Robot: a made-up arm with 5 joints.
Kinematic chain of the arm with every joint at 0, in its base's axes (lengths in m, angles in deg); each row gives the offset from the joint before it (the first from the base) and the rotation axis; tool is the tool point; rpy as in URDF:
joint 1: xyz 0 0 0.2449 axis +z
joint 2: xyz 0 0 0 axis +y
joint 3: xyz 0.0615 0 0.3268 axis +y
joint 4: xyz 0.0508 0 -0.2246 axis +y
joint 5: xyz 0.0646 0 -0.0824 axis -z
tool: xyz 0 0 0 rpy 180 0 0
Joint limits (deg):
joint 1: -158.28..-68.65
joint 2: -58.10..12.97
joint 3: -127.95..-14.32
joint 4: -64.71..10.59
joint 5: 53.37..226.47
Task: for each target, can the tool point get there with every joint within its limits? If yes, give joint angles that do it. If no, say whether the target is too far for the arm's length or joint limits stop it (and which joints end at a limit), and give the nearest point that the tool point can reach.
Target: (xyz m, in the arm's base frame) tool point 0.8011 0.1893 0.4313
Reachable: no: too far | nearest point 0.3885 0.1548 0.6540 | short by 0.470 m
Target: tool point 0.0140 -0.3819 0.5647
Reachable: yes | joints -87.90 -1.56 -67.35 3.27 201.90
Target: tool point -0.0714 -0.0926 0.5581
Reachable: yes | joints -127.65 -43.64 -23.05 -32.10 136.93
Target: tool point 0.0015 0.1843 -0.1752
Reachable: no: joint limits stop it (at a limit: joint 1, joint 2, joint 3, joint 4) | nearest point -0.2229 -0.0888 0.2345 | short by 0.541 m
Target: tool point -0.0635 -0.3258 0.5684
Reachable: yes | joints -101.03 -2.11 -53.58 -45.43 102.07
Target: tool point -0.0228 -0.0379 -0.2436
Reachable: no: joint limits stop it (at a limit: joint 2, joint 3, joint 4) | nearest point -0.1237 -0.2056 0.2345 | short by 0.517 m
